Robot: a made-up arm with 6 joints.
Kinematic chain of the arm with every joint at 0, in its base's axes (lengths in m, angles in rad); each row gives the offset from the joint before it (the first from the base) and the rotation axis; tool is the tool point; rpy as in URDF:
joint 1: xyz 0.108 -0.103 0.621 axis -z
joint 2: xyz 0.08 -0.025 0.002 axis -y
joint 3: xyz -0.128 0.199 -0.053 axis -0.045 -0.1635 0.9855
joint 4: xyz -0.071 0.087 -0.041 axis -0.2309 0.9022 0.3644
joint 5: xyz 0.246 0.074 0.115 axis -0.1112 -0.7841 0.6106
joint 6: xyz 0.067 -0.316 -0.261 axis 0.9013 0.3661 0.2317
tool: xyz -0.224 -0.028 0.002 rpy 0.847 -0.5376 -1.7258
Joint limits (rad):
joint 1: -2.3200..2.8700
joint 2: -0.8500..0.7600
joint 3: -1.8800..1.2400
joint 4: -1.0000..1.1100
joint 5: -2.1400..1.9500
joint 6: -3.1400..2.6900
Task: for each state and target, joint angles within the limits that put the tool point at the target. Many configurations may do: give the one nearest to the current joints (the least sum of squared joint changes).
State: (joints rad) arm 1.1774 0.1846 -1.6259 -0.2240 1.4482 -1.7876
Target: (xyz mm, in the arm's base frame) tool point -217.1 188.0 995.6
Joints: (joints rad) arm 1.3199 0.1120 -1.8800 -0.7957 1.6854 -1.9829
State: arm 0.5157 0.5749 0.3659 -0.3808 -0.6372 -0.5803
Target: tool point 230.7 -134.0 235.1
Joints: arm 1.0978 0.7600 0.6291 -0.6015 -0.6844 -1.0859
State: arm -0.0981 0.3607 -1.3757 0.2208 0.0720 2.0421
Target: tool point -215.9 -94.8 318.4
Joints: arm -0.1546 0.1123 -1.3696 0.1886 0.0416 2.0097
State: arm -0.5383 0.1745 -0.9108 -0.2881 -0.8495 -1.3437
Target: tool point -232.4 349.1 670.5
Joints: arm -0.4907 0.0212 -0.9399 -0.2165 -1.3805 -1.3566
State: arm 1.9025 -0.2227 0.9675 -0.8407 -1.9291 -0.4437
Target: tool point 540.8 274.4 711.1
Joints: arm 2.1366 -0.0356 0.6983 -0.9435 -1.9022 -0.5072
